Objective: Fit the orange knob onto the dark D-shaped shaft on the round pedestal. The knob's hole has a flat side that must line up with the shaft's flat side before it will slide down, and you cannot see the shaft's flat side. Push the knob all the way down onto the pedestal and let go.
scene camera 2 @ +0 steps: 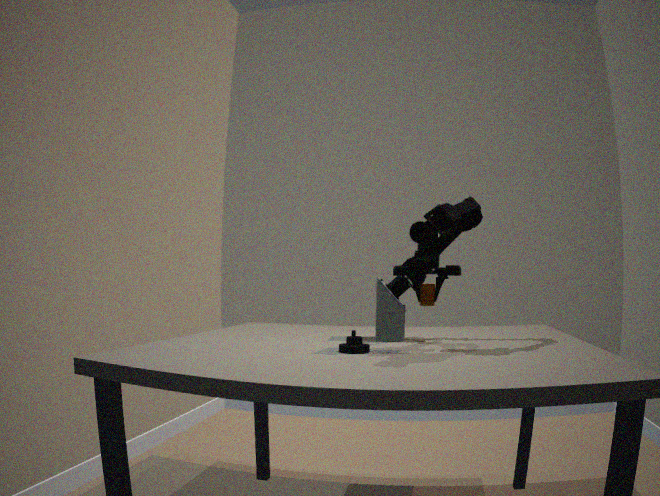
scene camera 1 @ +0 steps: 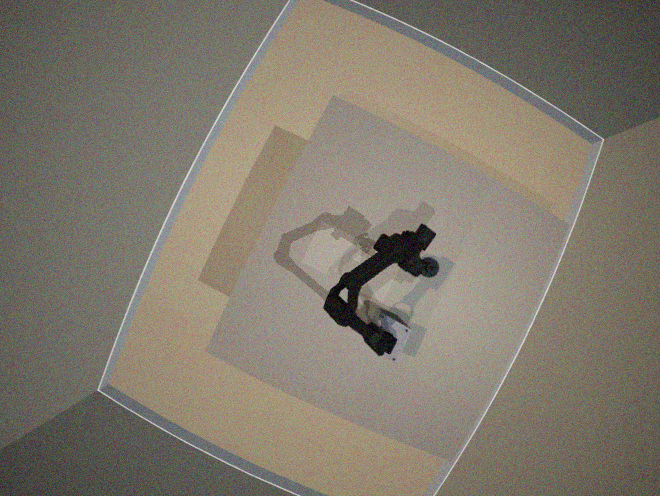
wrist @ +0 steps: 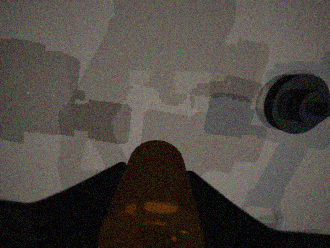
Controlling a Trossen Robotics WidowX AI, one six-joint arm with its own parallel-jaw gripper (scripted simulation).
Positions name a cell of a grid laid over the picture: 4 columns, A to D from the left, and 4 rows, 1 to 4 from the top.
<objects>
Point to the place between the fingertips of my gripper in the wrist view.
B3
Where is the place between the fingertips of my gripper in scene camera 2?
At C3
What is my gripper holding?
An orange knob.
</objects>
